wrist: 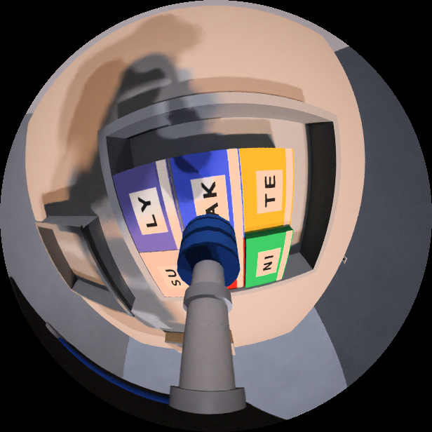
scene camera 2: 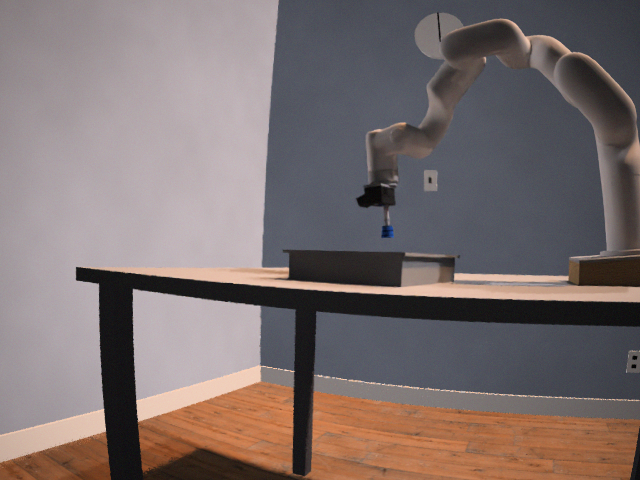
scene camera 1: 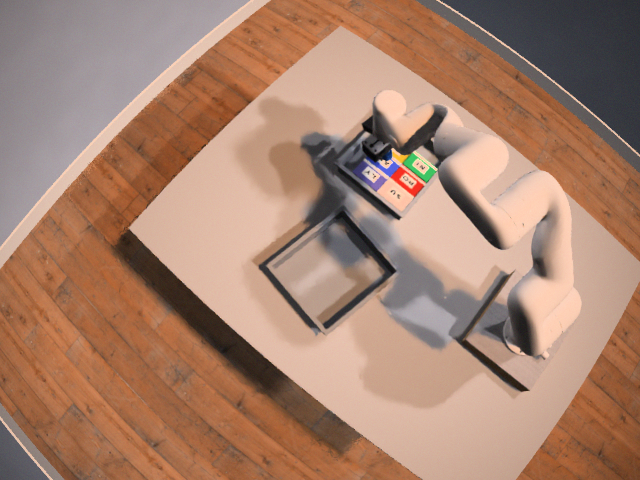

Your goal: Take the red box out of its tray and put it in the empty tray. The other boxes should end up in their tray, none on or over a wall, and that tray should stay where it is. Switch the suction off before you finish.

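Seen in the pictures: hand at its tool point: [scene camera 2: 387, 237] [scene camera 1: 386, 155]; arm's base at its link origin: [scene camera 2: 628, 254].
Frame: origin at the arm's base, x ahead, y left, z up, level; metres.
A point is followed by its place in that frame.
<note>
The red box [scene camera 1: 408, 180] @(z -0.014, x 0.507, y -0.059 m) [wrist: 233, 284] lies in the filled grey tray [scene camera 1: 368, 191] @(z -0.040, x 0.560, y 0.034 m) [wrist: 250, 110]; the cup hides most of it in the wrist view. Around it lie the blue AK box [wrist: 186, 167], yellow TE box [scene camera 1: 398, 156] @(z -0.019, x 0.575, y -0.092 m) [wrist: 250, 200], green NI box [scene camera 1: 421, 166] @(z -0.012, x 0.512, y -0.115 m) [wrist: 252, 245], pale SU box [scene camera 1: 395, 194] @(z -0.009, x 0.501, y -0.002 m) [wrist: 157, 270] and purple LY box [scene camera 1: 363, 178] @(z -0.009, x 0.587, y 0.029 m) [wrist: 122, 200]. My suction cup [scene camera 1: 387, 155] [scene camera 2: 387, 232] [wrist: 209, 245] holds nothing and hangs above the filled tray, higher than the walls. The empty tray [scene camera 1: 292, 299] @(z -0.009, x 0.474, y 0.367 m) [wrist: 107, 272] stands apart.
Both trays stand on the pale table [scene camera 1: 217, 206] @(z -0.059, x 0.801, y 0.350 m). The nearer tray [scene camera 2: 346, 266] @(z -0.032, x 0.457, y 0.360 m) hides what is behind it in scene camera 2. The arm's base stands on a wooden block [scene camera 1: 522, 374] @(z 0.002, x -0.076, y 0.084 m) [scene camera 2: 599, 272] @(z -0.035, x 0.066, y 0.123 m). The filled tray's walls rise around the boxes.
</note>
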